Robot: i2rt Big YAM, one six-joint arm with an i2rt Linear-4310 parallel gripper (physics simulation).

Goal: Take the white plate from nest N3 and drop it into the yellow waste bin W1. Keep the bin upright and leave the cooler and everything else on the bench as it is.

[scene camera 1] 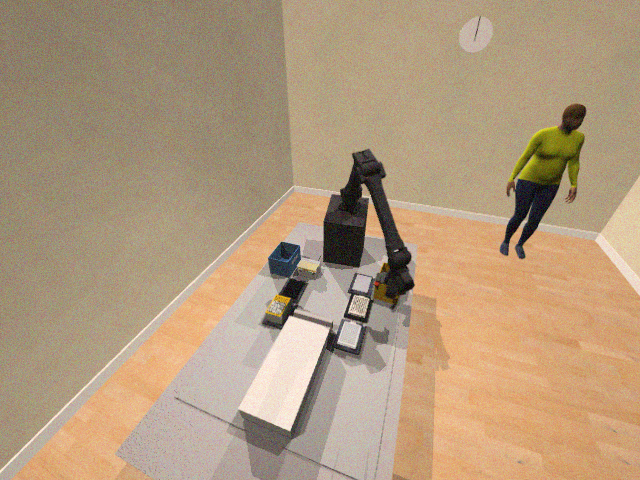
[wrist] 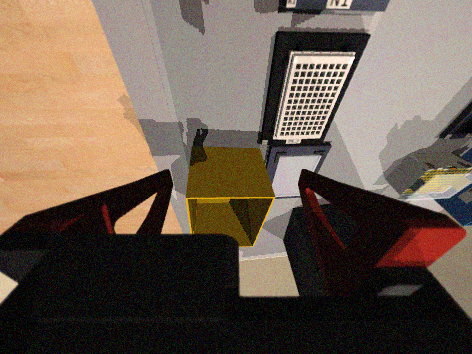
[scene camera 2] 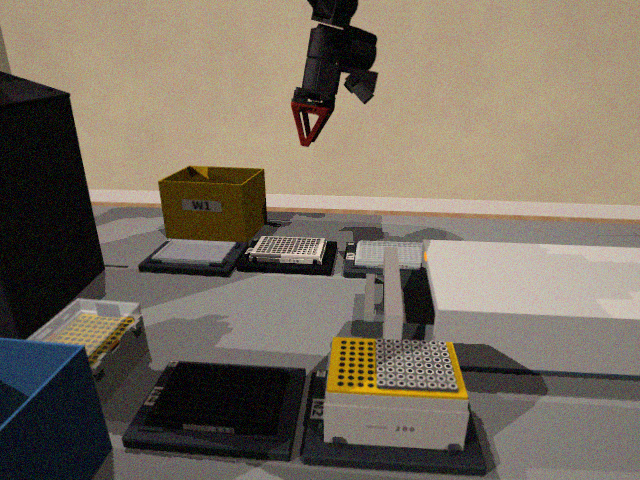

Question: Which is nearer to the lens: the black plate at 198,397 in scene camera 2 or the white plate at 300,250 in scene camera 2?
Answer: The black plate.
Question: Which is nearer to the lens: the white plate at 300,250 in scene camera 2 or the blue bin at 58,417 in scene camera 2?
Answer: The blue bin.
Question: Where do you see a long white box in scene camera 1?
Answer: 275,400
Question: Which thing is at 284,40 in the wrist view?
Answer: A nest N3.
